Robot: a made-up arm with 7 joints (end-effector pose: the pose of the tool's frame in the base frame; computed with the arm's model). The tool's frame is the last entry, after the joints. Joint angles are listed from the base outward.
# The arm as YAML. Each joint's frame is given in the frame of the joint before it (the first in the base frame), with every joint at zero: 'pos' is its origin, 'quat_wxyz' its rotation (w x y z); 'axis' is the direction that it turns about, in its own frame. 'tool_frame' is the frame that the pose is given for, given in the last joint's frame.
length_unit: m
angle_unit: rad
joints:
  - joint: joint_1
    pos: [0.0, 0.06, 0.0]
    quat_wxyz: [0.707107, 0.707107, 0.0, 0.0]
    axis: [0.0, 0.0, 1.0]
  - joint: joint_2
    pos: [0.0, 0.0, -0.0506]
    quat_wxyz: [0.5, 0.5, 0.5, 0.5]
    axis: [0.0, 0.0, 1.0]
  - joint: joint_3
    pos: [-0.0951, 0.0, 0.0]
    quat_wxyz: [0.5, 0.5, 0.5, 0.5]
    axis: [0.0, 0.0, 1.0]
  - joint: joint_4
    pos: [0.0, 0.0, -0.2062]
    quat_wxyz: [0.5, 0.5, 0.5, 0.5]
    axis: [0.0, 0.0, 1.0]
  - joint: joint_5
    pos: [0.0, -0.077, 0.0]
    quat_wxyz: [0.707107, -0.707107, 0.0, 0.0]
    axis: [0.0, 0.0, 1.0]
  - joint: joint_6
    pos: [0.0, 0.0, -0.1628]
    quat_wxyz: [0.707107, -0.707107, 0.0, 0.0]
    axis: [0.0, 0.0, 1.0]
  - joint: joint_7
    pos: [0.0, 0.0, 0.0]
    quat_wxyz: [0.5, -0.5, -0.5, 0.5]
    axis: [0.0, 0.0, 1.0]
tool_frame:
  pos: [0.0, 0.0, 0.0]
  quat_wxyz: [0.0, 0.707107, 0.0, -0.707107]
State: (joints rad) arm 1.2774 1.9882 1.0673 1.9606 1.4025 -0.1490 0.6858
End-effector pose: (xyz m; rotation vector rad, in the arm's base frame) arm -0.2206 0.2240 0.1785 -1.0729 1.7681 1.4664
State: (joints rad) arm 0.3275 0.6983 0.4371 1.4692 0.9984 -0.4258 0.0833
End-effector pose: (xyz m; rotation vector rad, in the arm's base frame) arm 0.2640 0.3973 -0.1051 0.0472 -2.5503 0.5352
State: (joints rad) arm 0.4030 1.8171 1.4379 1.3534 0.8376 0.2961 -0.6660
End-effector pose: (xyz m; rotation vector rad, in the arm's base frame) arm -0.0935 0.3964 0.2984 -1.0089 2.4827 -1.1473
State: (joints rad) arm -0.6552 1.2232 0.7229 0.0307 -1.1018 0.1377 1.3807
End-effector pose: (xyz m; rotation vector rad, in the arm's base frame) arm -0.1051 0.6209 -0.1459 -0.0991 1.0488 0.0479
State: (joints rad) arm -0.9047 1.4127 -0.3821 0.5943 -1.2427 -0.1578 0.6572
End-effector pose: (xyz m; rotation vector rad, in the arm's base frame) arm -0.0238 0.5965 -0.1771 -0.0242 1.6964 -1.8360
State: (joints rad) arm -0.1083 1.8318 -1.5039 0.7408 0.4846 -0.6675 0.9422
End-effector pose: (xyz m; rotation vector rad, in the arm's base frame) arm 0.0072 0.6143 -0.0336 -0.2514 0.6117 -1.0693
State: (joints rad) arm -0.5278 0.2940 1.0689 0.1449 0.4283 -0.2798 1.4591
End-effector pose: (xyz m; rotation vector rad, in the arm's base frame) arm -0.2408 0.2957 -0.4461 -0.4442 -0.9200 0.7809
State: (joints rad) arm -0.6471 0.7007 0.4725 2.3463 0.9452 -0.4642 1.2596
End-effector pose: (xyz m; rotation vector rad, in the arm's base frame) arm 0.0905 0.2562 -0.1332 -0.9545 -1.9264 -1.4255
